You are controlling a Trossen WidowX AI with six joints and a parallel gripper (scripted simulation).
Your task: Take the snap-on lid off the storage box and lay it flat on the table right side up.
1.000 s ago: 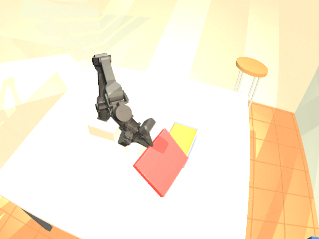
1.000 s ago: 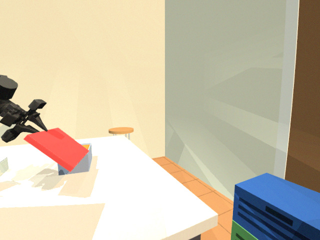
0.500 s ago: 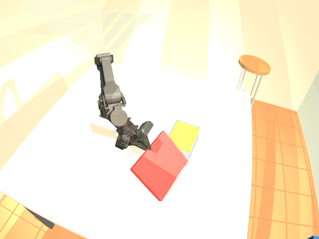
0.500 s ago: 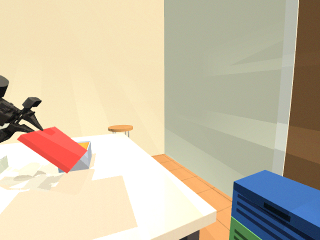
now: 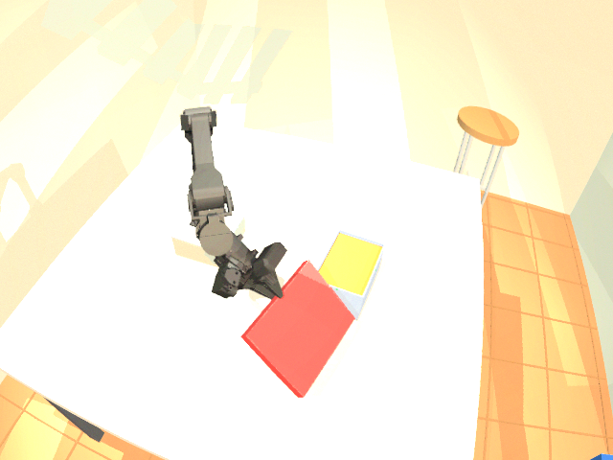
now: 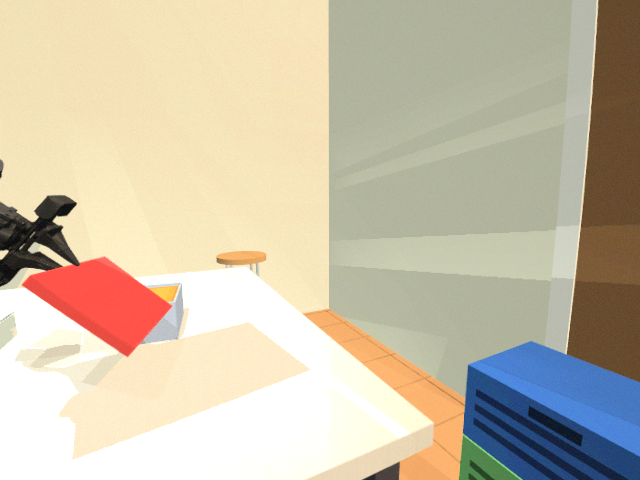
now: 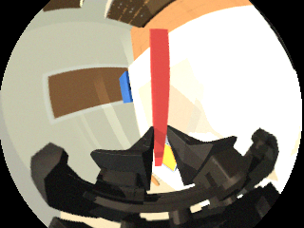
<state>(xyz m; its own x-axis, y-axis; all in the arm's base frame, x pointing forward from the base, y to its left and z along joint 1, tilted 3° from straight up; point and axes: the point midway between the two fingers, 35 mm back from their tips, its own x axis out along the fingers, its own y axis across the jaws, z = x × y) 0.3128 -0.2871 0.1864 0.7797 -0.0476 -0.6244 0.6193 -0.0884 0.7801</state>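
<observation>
The red lid lies 6 cm ahead of my gripper tip, 5 cm below it and 1 cm to the right of it. Round my gripper tip: storage box 27 cm to the left, 18 cm below, 9 cm ahead.
</observation>
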